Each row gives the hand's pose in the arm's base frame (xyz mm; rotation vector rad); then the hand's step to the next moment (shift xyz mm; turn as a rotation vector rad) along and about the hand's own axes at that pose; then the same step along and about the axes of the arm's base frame.
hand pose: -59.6 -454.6 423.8 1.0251 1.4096 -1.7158
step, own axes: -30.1 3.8 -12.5 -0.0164 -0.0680 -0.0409
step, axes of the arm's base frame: 19.0 12.3 23.8 -0.0460 0.0529 0.0407
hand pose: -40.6 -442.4 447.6 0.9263 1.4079 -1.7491
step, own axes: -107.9 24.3 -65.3 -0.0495 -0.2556 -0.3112
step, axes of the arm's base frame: 81.7 69.0 71.1 -0.1626 0.3524 0.1183
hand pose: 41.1 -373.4 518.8 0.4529 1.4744 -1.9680
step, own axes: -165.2 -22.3 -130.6 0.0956 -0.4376 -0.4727
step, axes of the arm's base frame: 95.3 173.2 75.8 -0.4065 0.4964 0.1115
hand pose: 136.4 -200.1 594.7 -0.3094 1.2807 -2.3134
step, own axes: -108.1 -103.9 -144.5 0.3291 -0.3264 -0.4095
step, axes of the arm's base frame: 2.9 207.8 13.2 -0.5489 0.2816 0.0445
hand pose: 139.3 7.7 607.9 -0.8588 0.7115 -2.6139
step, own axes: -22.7 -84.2 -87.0 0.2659 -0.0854 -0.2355
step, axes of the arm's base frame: -46.5 111.1 -26.0 -0.3625 0.0446 0.0064
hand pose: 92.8 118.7 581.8 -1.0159 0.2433 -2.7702
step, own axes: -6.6 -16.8 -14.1 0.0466 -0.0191 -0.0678
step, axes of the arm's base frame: -6.1 19.1 -11.1 -0.0813 0.0142 -0.0180
